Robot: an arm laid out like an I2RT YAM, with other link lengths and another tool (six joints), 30 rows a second.
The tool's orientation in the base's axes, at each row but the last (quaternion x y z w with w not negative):
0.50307 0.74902 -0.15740 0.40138
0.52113 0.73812 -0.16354 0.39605
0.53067 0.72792 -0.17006 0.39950
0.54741 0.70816 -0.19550 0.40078
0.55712 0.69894 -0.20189 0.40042
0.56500 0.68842 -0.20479 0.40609
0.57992 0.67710 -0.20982 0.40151
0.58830 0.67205 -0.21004 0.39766
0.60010 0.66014 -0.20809 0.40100
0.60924 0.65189 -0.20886 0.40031
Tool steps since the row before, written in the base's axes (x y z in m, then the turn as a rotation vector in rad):
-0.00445 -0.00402 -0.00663 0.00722 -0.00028 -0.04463
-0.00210 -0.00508 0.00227 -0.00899 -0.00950 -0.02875
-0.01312 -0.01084 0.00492 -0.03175 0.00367 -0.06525
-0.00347 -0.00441 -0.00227 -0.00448 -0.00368 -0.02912
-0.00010 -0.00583 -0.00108 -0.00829 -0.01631 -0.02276
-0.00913 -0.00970 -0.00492 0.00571 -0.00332 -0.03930
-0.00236 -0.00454 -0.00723 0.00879 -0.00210 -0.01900
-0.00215 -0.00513 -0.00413 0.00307 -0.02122 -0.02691
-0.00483 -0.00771 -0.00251 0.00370 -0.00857 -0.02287
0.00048 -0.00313 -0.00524 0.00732 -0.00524 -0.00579
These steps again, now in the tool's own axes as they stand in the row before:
0.00328 -0.00682 0.00477 0.03249 -0.00127 0.03142
-0.00466 -0.00355 0.00102 0.01692 -0.01684 0.02068
-0.00911 -0.01516 -0.00105 0.05580 -0.03896 0.02545
-0.00068 -0.00503 0.00330 0.02084 -0.01008 0.01859
-0.00274 -0.00201 0.00486 0.00828 -0.01638 0.02271
-0.00175 -0.01218 0.00708 0.02886 -0.00248 0.02737
0.00290 -0.00465 0.00696 0.01362 0.00443 0.01542
0.00001 -0.00395 0.00569 0.00783 -0.00671 0.03283
-0.00307 -0.00664 0.00596 0.01261 -0.00283 0.02105
0.00214 -0.00120 0.00561 0.00167 0.00490 0.00937

